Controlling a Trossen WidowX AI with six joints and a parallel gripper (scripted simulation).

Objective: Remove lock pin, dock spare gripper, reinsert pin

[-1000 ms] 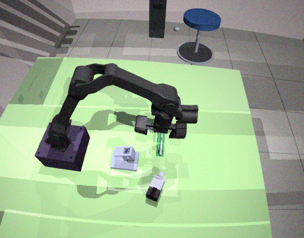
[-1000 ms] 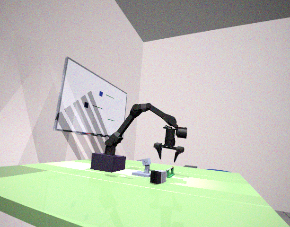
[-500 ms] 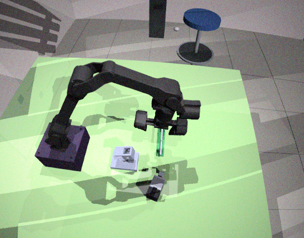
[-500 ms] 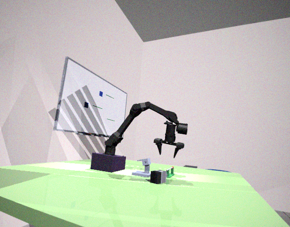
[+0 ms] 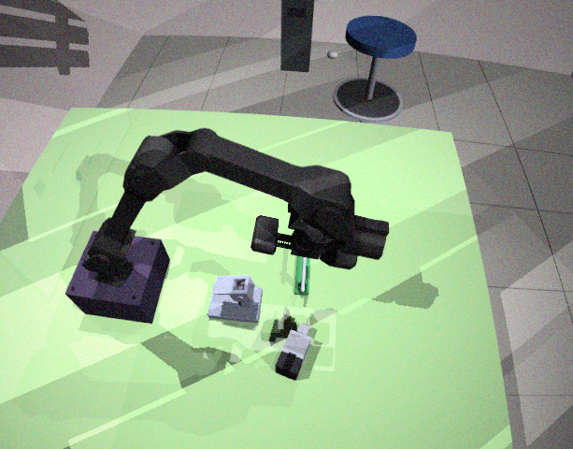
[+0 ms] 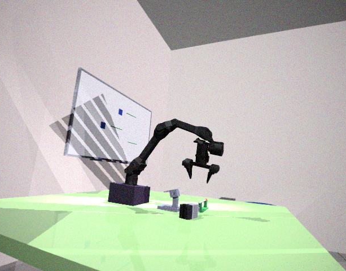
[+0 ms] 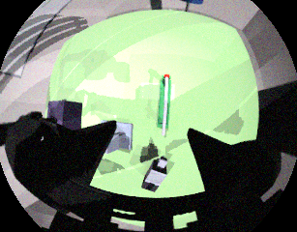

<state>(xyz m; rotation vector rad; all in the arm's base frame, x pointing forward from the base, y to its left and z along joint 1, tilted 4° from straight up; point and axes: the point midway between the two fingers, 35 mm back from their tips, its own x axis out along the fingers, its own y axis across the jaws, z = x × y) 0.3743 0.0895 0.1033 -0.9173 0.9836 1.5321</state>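
My gripper tip is now 3 cm short of the spare gripper, 15 cm to the left of it and 12 cm above it. Round my gripper tip: green fixture 1 cm ahead, 5 cm to the left, 13 cm below; grey mount 11 cm behind, 7 cm to the right, 10 cm below.
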